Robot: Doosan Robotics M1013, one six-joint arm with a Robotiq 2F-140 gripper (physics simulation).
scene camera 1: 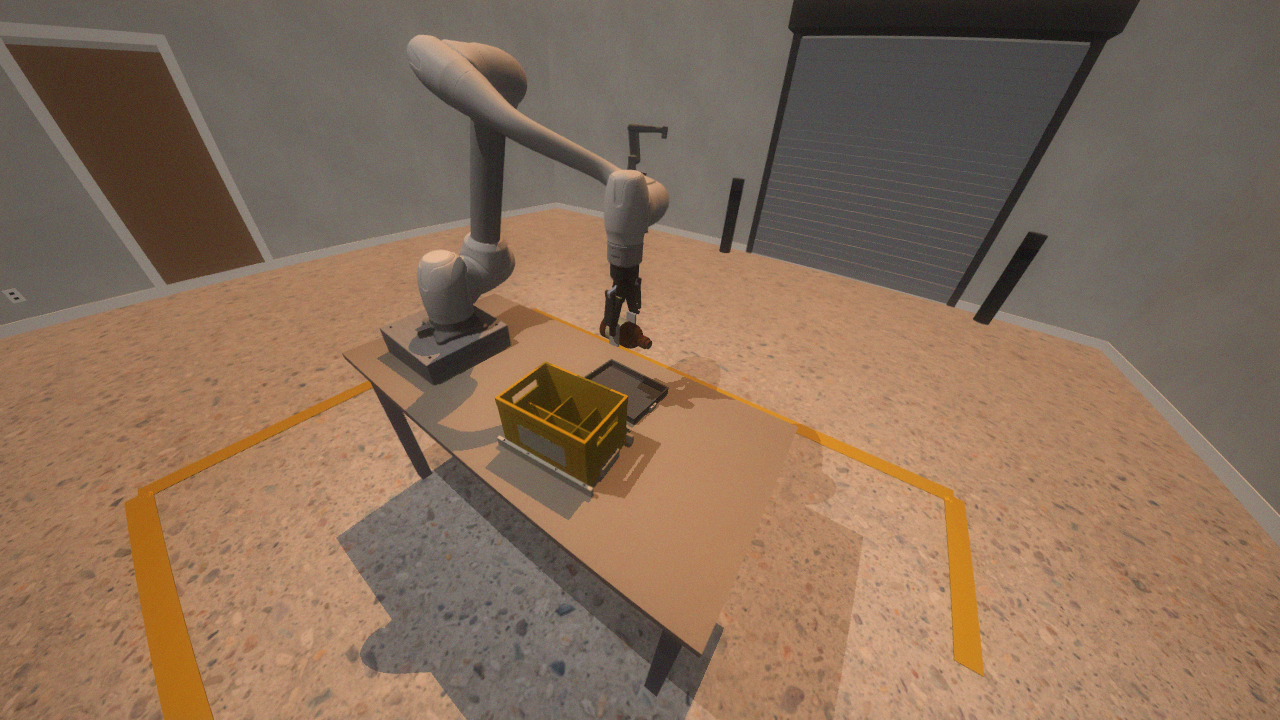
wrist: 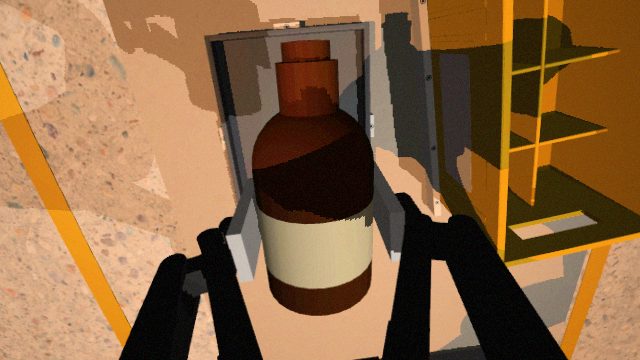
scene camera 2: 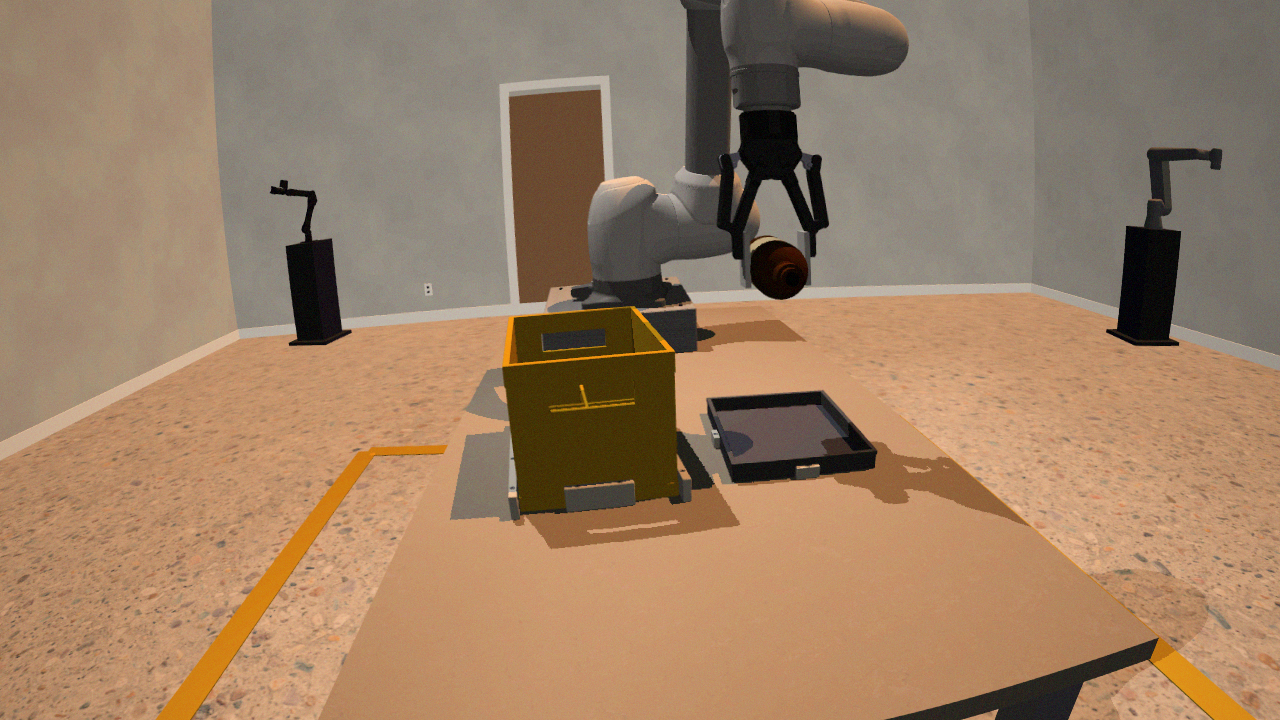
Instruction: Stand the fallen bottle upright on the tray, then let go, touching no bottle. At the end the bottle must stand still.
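Pixels of known places: gripper, fingertip midpoint: (scene camera 1: 622,339); arm's base, origin of the base link: (scene camera 1: 455,325) (scene camera 2: 628,298).
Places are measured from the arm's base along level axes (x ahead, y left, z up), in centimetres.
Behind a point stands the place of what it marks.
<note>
The brown bottle (scene camera 1: 633,335) @(x 66.0, y 28.3, z 16.6 cm) (scene camera 2: 776,268) @(x 67.9, y 29.0, z 15.5 cm) (wrist: 313,175) @(x 63.9, y 29.9, z 18.2 cm) with a cream label lies about level in the air. Its neck points toward scene camera 2 and its base toward the robot's side. My gripper (scene camera 1: 623,329) @(x 60.5, y 29.4, z 12.3 cm) (scene camera 2: 775,259) (wrist: 313,188) @(x 60.5, y 29.4, z 12.3 cm) points down and is shut on the bottle, with one grey pad on each side of its body. The dark square tray (scene camera 1: 650,406) @(x 71.8, y 31.9, z -8.1 cm) (scene camera 2: 845,462) @(x 70.5, y 38.1, z -8.5 cm) (wrist: 330,29) @(x 71.9, y 27.9, z -7.2 cm) lies on the table, well below the bottle. In the wrist view the bottle's neck and shoulder cover part of the tray. No bottle shows standing on it.
A tall yellow crate (scene camera 1: 608,440) @(x 79.1, y 8.7, z -0.3 cm) (scene camera 2: 590,447) @(x 79.4, y 7.9, z -2.4 cm) (wrist: 504,200) @(x 58.4, y 11.2, z 7.8 cm) with dividers stands beside the tray on the table (scene camera 1: 716,501) @(x 105.4, y 21.5, z -9.7 cm) (scene camera 2: 626,617) @(x 100.7, y 14.9, z -9.7 cm). Pale stops sit around the crate's foot. The robot's base block (scene camera 1: 452,351) @(x 14.5, y -6.4, z -1.2 cm) is at the table's far end in scene camera 2.
</note>
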